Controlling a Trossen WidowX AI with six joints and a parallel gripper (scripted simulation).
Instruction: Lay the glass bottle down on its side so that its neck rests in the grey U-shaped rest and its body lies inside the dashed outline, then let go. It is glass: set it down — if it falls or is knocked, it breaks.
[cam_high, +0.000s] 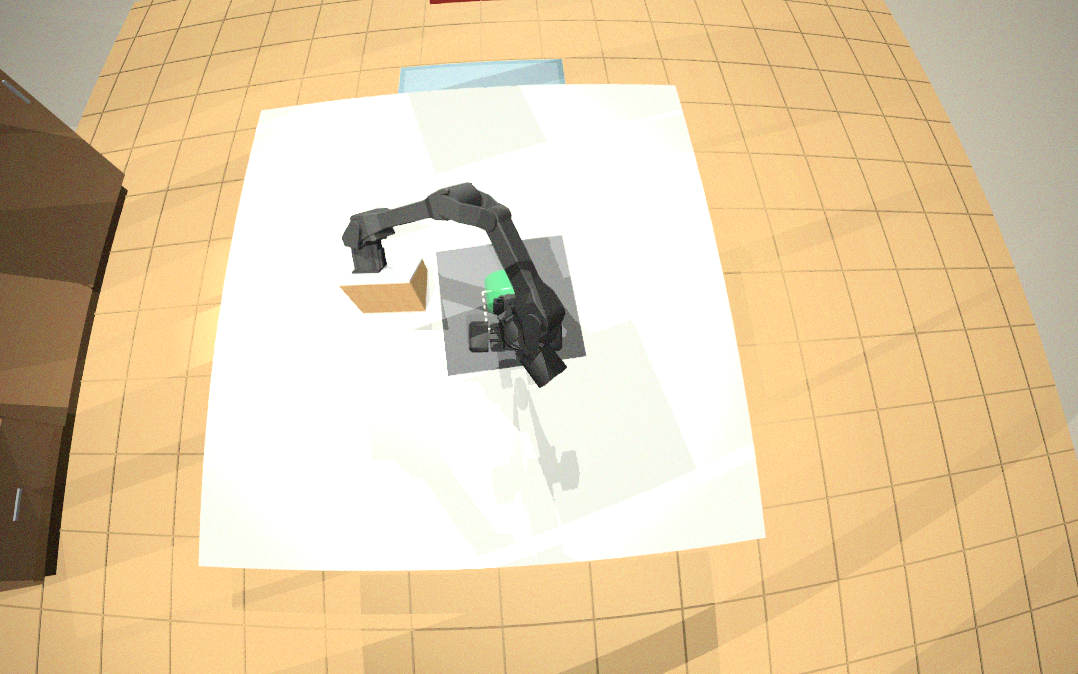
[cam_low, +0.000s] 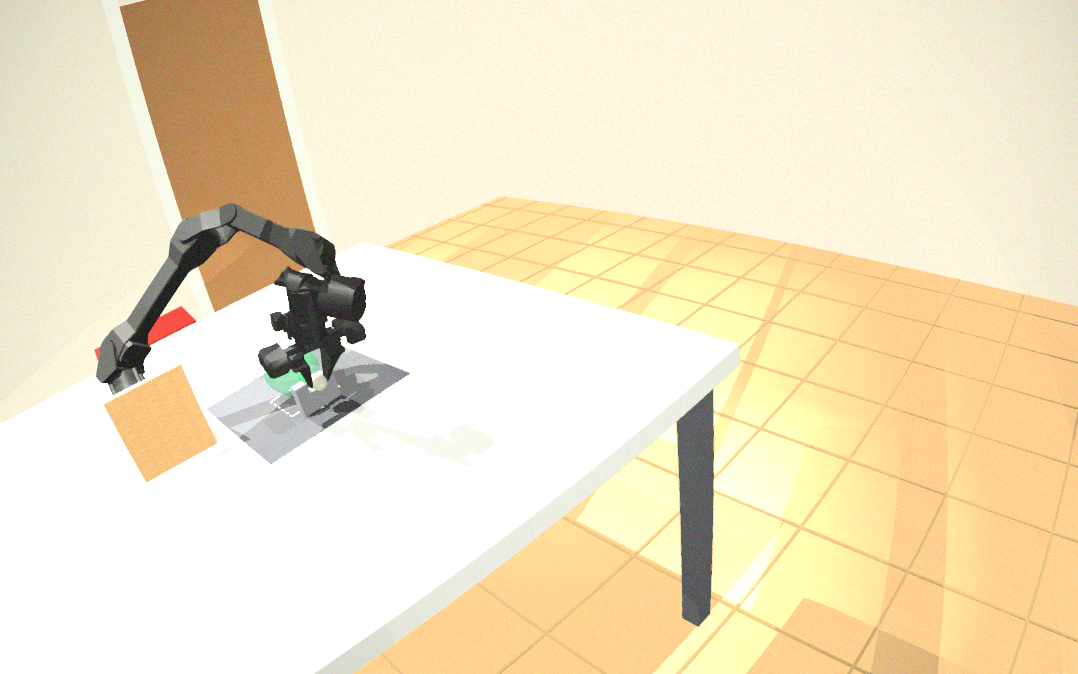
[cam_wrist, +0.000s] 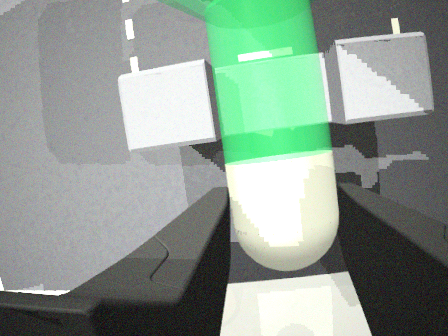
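Right now the green glass bottle is 50 mm to the left of my gripper tip and 10 mm behind it. From my gripper tip the other things lie so: dark grey mat: 110 mm to the left, 50 mm below, 20 mm behind.
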